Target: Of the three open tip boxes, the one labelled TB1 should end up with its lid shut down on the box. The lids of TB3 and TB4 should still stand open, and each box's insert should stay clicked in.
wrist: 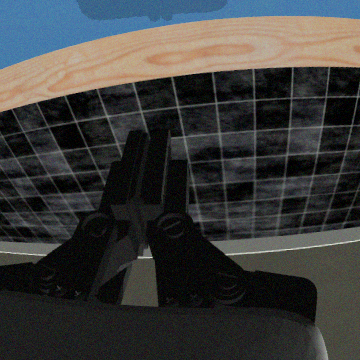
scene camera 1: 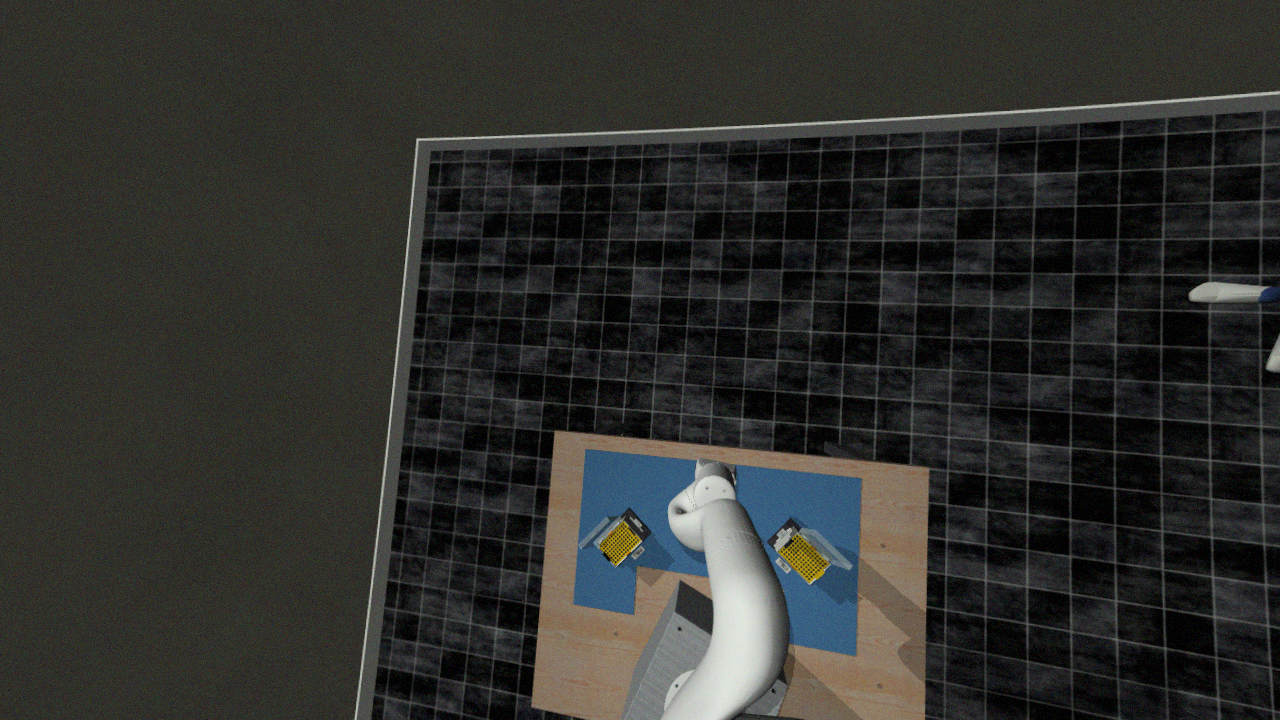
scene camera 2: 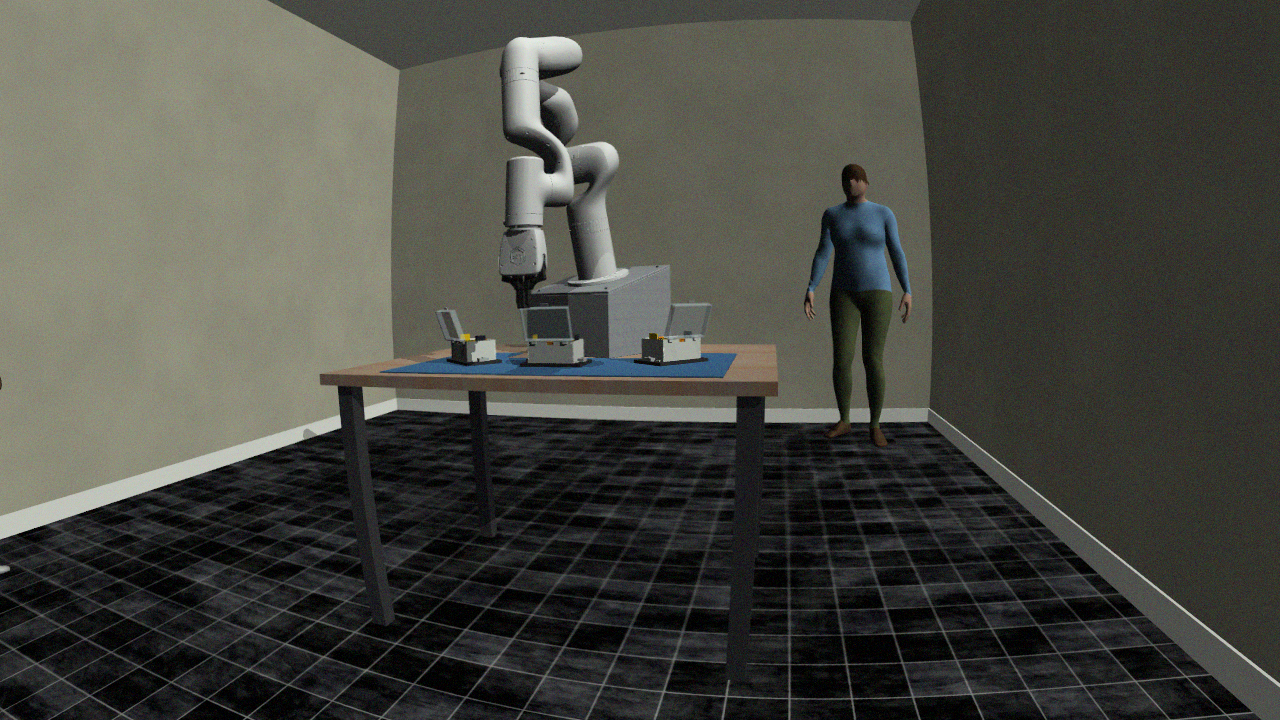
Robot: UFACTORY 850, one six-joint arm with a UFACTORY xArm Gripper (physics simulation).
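My gripper (scene camera 2: 522, 304) (wrist: 154, 155) is shut with nothing between its fingers. In scene camera 2 its tips appear beside the upper left corner of TB1's lid; the exact gap is unclear. The middle box, TB1 (scene camera 2: 554, 351), has its clear grey lid (scene camera 2: 547, 324) standing open. The arm hides TB1 in scene camera 1, and TB1 does not show in the wrist view. TB3 (scene camera 1: 805, 562) (scene camera 2: 472, 351) and TB4 (scene camera 1: 620, 543) (scene camera 2: 673, 349) stand with lids open and yellow inserts inside. TB1's insert is mostly hidden.
The boxes stand on a blue mat (scene camera 1: 805, 488) (scene camera 2: 617, 367) (wrist: 40, 25) on a wooden table (scene camera 1: 895, 519) (scene camera 2: 762, 358) (wrist: 210, 50). The arm's grey pedestal (scene camera 1: 662, 653) (scene camera 2: 640, 308) stands behind them in scene camera 2. A person (scene camera 2: 861, 250) stands away from the table.
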